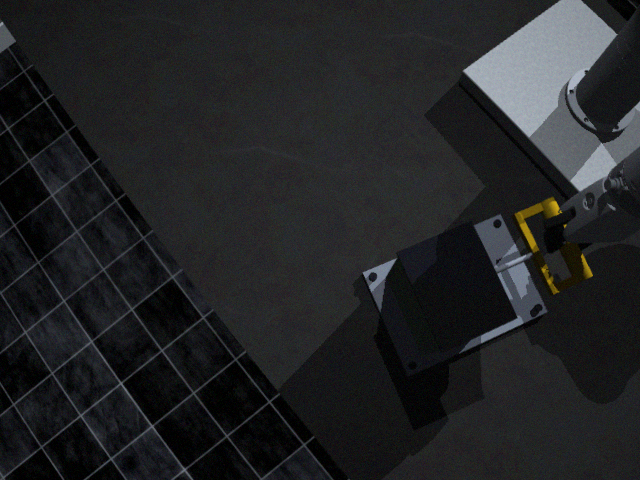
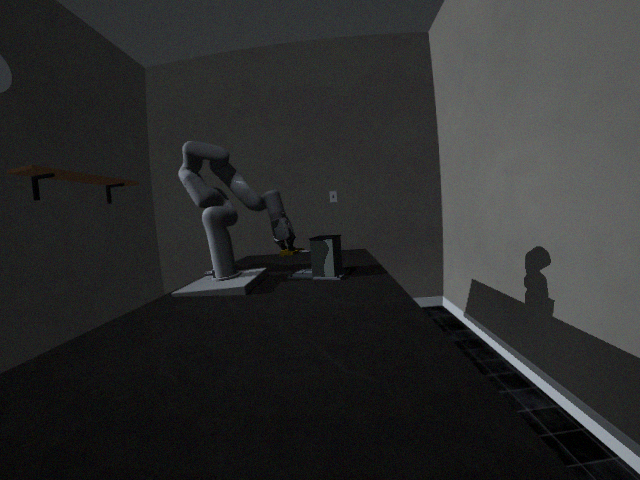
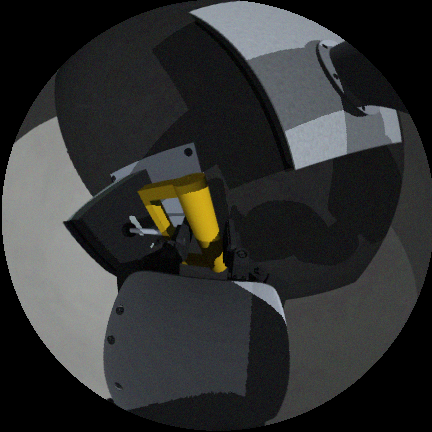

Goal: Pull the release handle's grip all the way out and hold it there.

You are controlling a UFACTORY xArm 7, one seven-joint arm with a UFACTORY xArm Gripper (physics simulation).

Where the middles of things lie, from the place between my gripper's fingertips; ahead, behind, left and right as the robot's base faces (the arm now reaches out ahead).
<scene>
Now: hand 13 cm short of the base plate (image 1: 526,301), 9 cm above it and 7 cm to the left of it.
</scene>
